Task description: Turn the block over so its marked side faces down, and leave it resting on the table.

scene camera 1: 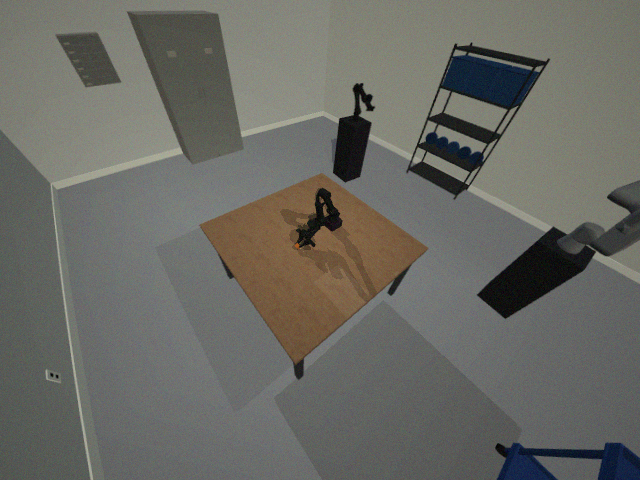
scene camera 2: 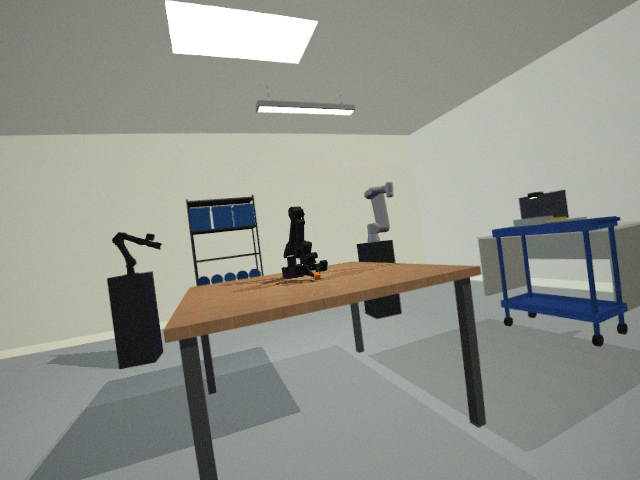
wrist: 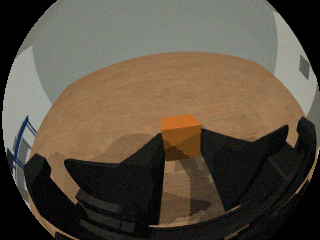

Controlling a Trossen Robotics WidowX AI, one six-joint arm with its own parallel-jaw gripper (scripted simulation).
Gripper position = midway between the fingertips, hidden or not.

The gripper (wrist: 179, 135) carries an orange block (wrist: 182, 133).
